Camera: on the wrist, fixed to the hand. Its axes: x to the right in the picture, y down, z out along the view.
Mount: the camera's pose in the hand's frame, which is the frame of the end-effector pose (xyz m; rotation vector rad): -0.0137 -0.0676 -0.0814 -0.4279 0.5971 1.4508
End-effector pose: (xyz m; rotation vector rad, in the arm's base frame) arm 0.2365 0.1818 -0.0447 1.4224 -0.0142 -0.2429
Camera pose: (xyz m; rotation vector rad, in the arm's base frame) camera 0.2250 0.2550 -0.1214 0.7297 -0.4539 1.2906
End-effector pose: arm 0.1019 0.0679 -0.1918 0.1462 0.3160 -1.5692
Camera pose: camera 0.0266 0.1044 -0.2580 0.3953 0.7726 0.0233
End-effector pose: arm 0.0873 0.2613 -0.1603 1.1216 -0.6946 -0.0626
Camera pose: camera 0.1400 0.3012 -0.2440 0.0125 -0.7506 1.2450
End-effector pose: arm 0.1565 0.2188 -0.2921 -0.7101 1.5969 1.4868
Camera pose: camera 0.2051 0.1275 -0.3183 0.0494 -1.6152 -1.8848
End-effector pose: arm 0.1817 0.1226 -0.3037 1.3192 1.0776 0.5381
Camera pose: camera 0.0889 0.1365 -0.3546 1.3994 0.1960 2.1926
